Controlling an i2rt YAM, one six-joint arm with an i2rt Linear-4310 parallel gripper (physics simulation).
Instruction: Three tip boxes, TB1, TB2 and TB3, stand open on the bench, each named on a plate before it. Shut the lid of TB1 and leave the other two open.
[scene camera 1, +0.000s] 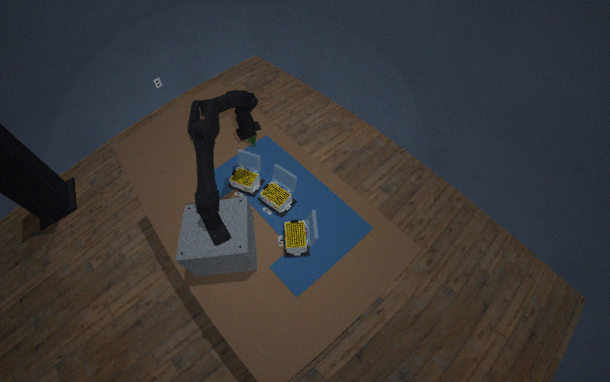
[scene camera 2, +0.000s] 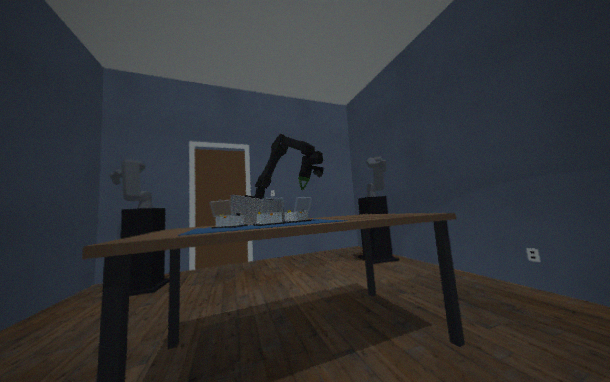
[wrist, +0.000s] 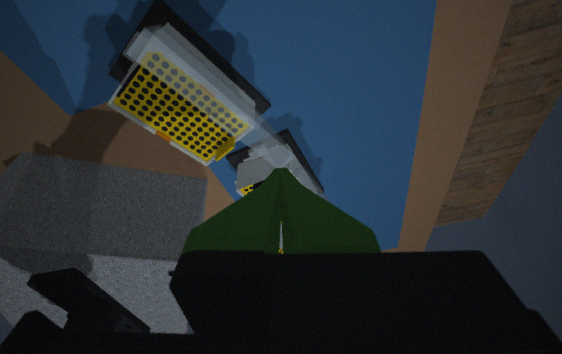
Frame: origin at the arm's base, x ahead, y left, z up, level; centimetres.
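Where they show: gripper, between the fingertips: (scene camera 1: 254, 146) (scene camera 2: 302, 189) (wrist: 281, 177); arm's base, origin of its link: (scene camera 1: 214, 224) (scene camera 2: 259, 198) (wrist: 99, 307).
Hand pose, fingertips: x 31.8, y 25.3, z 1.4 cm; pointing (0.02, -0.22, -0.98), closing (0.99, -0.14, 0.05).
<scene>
Each offset is from my fingertips to the centre of the thing. "pt": to the spot under its first point. Level surfaces: height alone.
Three tip boxes with yellow racks stand on the blue mat: a left box {dy -2.7, dx -9.8, dz -12.3 cm} (scene camera 1: 245, 179), a middle box {dy -19.8, dx -2.1, dz -12.3 cm} (scene camera 1: 276, 196) and a near right box {dy -41.3, dx -5.3, dz -12.3 cm} (scene camera 1: 295, 236). Their clear lids {pt dy +1.2, dx -3.8, dz -8.8 cm} (scene camera 1: 249, 160) {pt dy -17.6, dx +5.0, dz -8.3 cm} (scene camera 1: 285, 177) {pt dy -46.2, dx +0.9, dz -4.3 cm} (scene camera 1: 314, 226) stand raised. The name plates {pt dy -6.5, dx -15.4, dz -18.5 cm} (scene camera 1: 239, 194) {pt dy -22.2, dx -8.6, dz -18.6 cm} (scene camera 1: 267, 211) {pt dy -38.2, dx -11.3, dz -18.6 cm} (scene camera 1: 280, 241) before them are too small to read. My gripper (scene camera 1: 254, 144) (scene camera 2: 303, 187) (wrist: 281, 177) is shut and empty, high above the bench behind the left box. In the wrist view one box (wrist: 175, 112) lies upper left, and another box {dy -20.2, dx -3.2, dz -15.5 cm} (wrist: 252, 172) is partly hidden behind the fingers.
The blue mat {dz -18.8 cm} (scene camera 1: 340, 225) (wrist: 340, 65) lies on the brown bench {dz -19.1 cm} (scene camera 1: 240, 320). The arm's speckled grey base block (scene camera 1: 220, 262) (wrist: 110, 210) stands beside the boxes. In scene camera 2, dark pedestals (scene camera 2: 142, 225) (scene camera 2: 374, 212) carrying grey arms stand beyond the table.
</scene>
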